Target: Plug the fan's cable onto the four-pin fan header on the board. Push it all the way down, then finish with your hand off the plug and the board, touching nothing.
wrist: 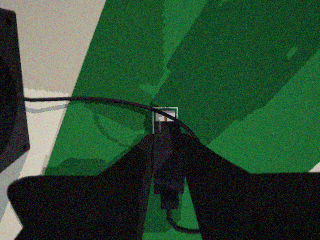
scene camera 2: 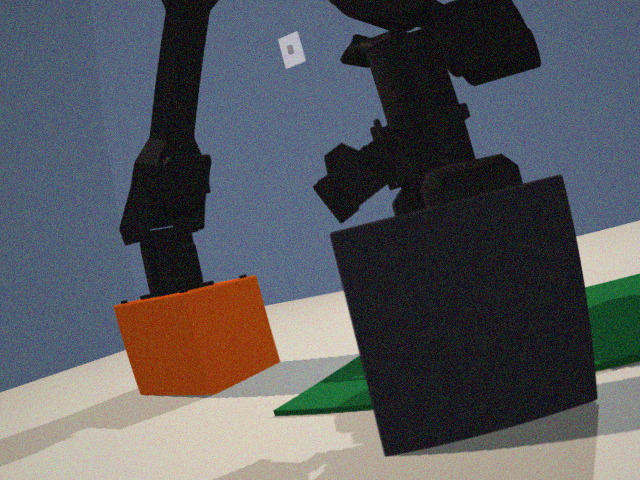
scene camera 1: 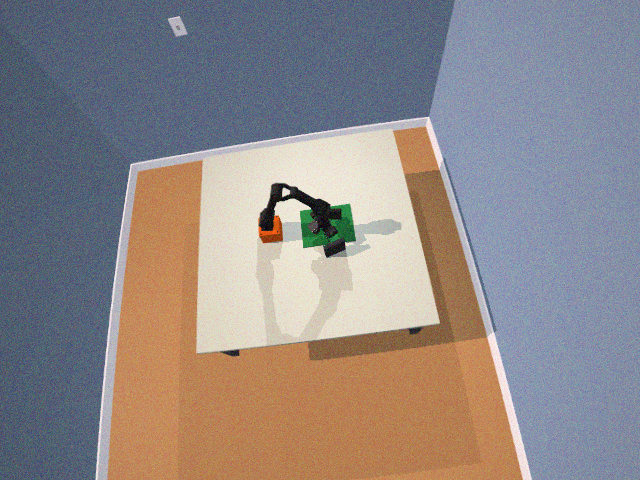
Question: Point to a fan plug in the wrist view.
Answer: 169,151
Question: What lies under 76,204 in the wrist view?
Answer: My gripper.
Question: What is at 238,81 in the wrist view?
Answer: A green board.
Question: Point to a fan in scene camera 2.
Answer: At 470,317
